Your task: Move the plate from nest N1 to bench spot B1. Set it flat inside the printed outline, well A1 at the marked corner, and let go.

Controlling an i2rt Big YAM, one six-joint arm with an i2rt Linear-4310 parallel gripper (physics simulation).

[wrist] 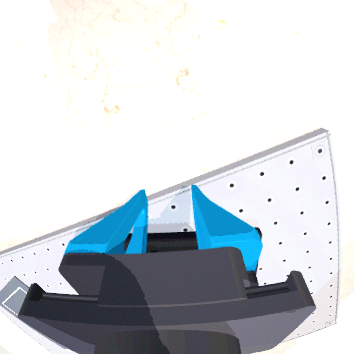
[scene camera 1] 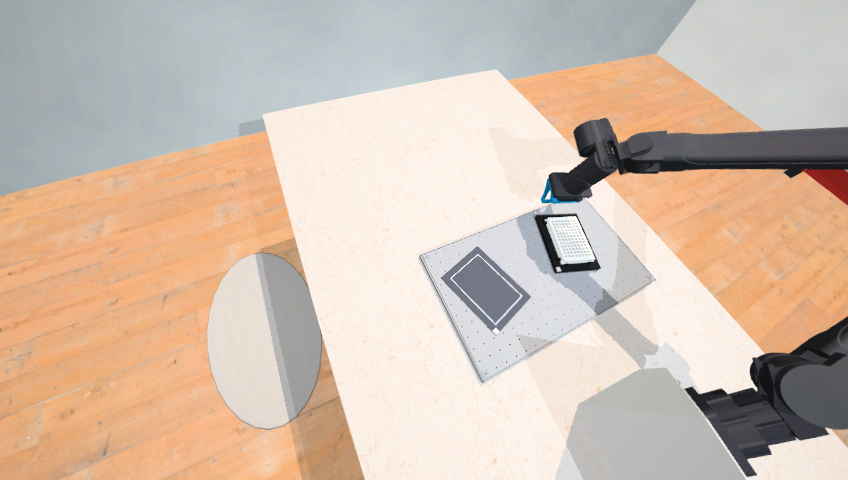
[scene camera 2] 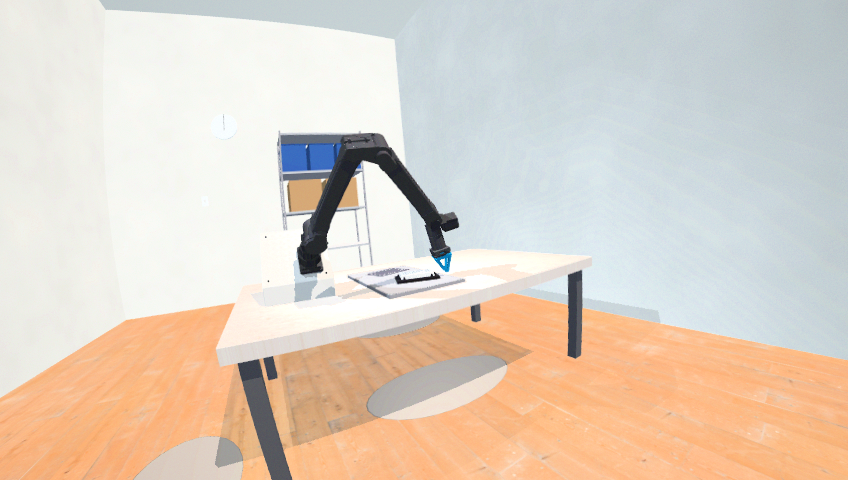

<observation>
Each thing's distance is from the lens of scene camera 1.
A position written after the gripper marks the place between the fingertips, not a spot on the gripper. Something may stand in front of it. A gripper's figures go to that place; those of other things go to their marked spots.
gripper (scene camera 1: 547, 201): 81 cm
plate (scene camera 1: 570, 243): 75 cm
printed outline (scene camera 1: 477, 280): 62 cm
The marked spots on the printed outline and the plate are 27 cm apart.
</observation>
